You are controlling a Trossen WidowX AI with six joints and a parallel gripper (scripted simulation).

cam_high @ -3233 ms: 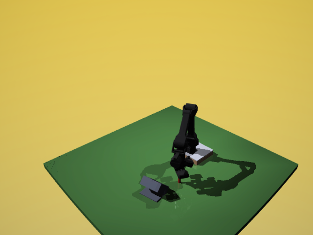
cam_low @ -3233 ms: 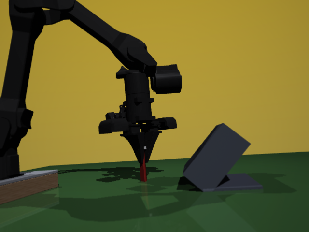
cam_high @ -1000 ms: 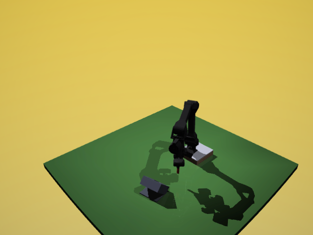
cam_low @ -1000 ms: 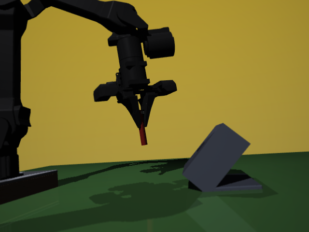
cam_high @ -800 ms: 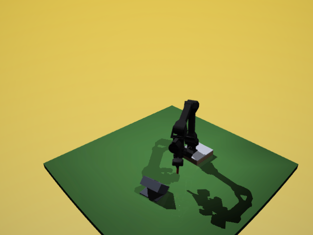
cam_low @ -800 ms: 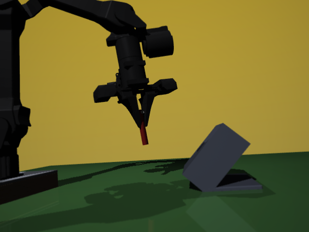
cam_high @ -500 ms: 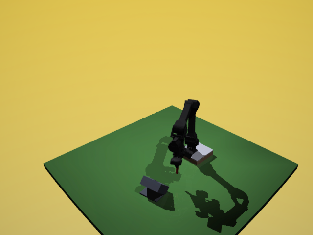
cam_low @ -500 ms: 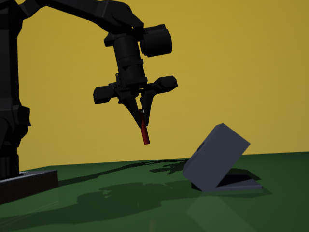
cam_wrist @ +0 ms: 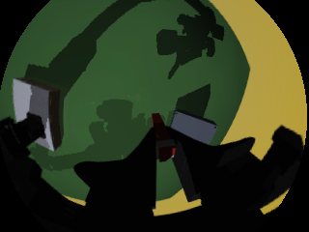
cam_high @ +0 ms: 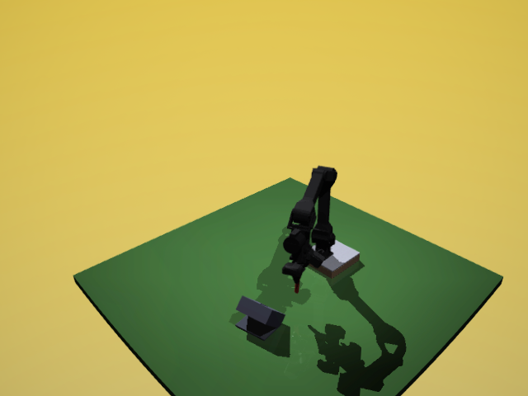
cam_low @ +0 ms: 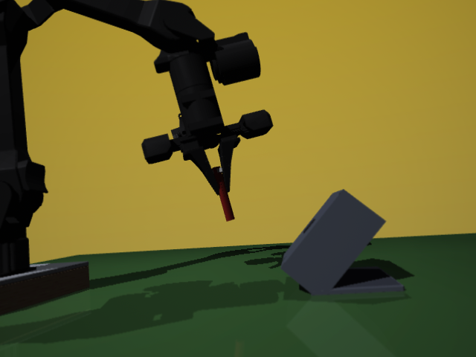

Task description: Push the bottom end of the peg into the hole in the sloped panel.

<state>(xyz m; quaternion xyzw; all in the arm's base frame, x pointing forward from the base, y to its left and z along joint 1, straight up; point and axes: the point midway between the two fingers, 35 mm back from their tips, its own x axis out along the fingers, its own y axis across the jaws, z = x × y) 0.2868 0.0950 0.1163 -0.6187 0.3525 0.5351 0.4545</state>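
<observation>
My gripper tip is 140 mm short of the dark grey sloped panel, 50 mm to the left of it and 70 mm above it. From my gripper tip the other things lie so: flat foot: 160 mm ahead, 50 mm to the right, 120 mm below; then red peg: 20 mm above.
</observation>
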